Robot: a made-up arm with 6 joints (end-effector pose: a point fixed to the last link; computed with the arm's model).
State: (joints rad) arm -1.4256 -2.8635 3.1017 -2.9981 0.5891 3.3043
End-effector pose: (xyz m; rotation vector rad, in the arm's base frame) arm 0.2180 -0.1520 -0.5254 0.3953 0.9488 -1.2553
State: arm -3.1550 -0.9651 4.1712 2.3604 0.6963 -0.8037
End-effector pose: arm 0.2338 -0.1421 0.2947 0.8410 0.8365 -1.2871
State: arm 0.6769 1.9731 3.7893 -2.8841 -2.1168 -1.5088
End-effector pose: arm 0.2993 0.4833 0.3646 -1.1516 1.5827 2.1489
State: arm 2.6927 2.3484 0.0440 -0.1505 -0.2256 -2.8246
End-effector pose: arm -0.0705 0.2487 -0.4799 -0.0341 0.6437 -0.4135
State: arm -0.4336 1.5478 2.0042 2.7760 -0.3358 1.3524
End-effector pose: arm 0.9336 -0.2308 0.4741 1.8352 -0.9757 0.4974
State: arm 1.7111 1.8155 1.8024 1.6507 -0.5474 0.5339
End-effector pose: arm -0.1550 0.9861 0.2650 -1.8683 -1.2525 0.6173
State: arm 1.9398 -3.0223 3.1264 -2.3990 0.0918 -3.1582
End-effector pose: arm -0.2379 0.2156 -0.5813 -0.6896 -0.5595 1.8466
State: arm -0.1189 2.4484 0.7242 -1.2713 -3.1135 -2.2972
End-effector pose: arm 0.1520 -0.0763 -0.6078 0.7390 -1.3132 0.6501
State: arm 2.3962 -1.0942 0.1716 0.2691 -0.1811 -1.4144
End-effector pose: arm 0.4920 -0.1974 0.8986 1.8357 0.8723 2.3637
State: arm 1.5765 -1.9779 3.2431 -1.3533 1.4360 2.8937
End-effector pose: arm 0.0454 -0.5597 -0.4498 -2.3830 -0.3061 0.1375
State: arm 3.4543 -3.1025 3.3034 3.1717 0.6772 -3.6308
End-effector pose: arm -0.2789 -0.2958 -0.3618 0.8853 -0.5270 -2.8090
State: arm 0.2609 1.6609 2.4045 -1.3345 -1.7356 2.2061
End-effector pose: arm 1.0161 0.2239 0.2905 -1.1976 -1.0559 1.6533
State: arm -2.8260 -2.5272 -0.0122 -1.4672 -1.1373 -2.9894
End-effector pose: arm 0.5262 0.1931 0.0945 1.6361 -1.0809 -0.3031
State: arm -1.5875 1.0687 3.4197 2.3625 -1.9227 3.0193
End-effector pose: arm 0.1361 -0.1883 0.7073 0.8446 2.1150 -1.2364
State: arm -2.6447 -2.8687 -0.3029 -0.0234 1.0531 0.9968
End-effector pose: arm 0.3366 0.4051 -0.1675 1.9434 0.7945 -0.2058
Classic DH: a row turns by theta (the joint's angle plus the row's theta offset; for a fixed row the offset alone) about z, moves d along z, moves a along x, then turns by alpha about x. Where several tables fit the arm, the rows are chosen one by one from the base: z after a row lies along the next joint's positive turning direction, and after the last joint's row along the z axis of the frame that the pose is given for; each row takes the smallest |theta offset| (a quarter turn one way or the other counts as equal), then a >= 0, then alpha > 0; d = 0 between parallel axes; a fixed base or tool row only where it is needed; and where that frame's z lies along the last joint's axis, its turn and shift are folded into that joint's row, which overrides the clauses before.
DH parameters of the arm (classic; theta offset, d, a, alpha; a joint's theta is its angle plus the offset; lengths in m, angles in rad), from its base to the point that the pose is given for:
joint 1: 0 0.2279 0 -1.5708
joint 2: -1.5708 0 0.6312 3.1416
joint 3: 0 0 0 -1.5708
joint 4: 0 -0.3832 0 1.5708
joint 5: 0 0.1957 0 -1.5708
joint 6: 1.5708 0 0 1.5708
tool (fixed): -1.5708 0 0 0

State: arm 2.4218 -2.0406 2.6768 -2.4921 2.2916 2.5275
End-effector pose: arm 0.4080 -0.5650 -0.4416 -2.4099 -0.1994 -0.9268
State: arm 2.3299 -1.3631 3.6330 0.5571 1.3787 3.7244
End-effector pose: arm 0.4034 -0.1839 0.0191 0.4094 2.8595 1.1062
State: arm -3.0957 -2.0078 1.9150 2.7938 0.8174 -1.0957
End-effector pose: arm 0.8046 -0.1472 -0.3564 1.3346 -0.1419 -0.1701
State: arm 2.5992 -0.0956 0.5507 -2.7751 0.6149 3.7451
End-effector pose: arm -0.3409 -0.0079 1.0310 -0.3443 -1.0716 2.1664
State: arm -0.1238 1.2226 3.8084 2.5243 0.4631 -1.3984
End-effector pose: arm 0.2261 0.1327 0.5492 -1.0537 -1.9947 -1.2312
